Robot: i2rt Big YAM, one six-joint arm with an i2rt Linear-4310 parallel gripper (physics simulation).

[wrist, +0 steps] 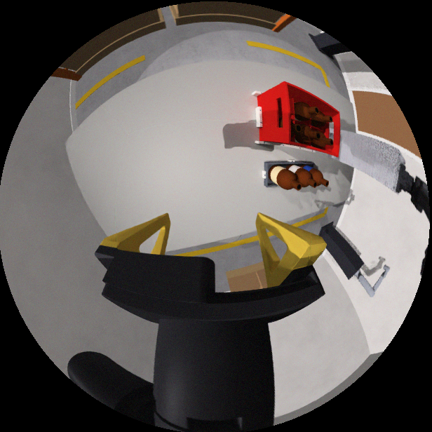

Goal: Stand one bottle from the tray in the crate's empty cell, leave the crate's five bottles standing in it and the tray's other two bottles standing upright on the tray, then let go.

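My gripper (212,217), with yellow fingers, is open and empty, apart from the crate and the tray. The red crate (273,117) stands at the upper right with several brown bottles upright in it; its walls and the bottles partly hide the cells, and I cannot tell which cell is empty. The dark grey tray (267,178) is below the crate in the view and holds three brown bottles in a row: one with a cream label (285,177), one with a white label (302,176) and one with a blue label (317,176). All three look upright.
The grey table (165,150) bears the crate and the tray. A grey and black arm-like object (375,155) reaches in at the right behind the crate. A black object (341,250) with a metal handle is at the lower right. A cardboard box (245,278) shows beyond the fingers.
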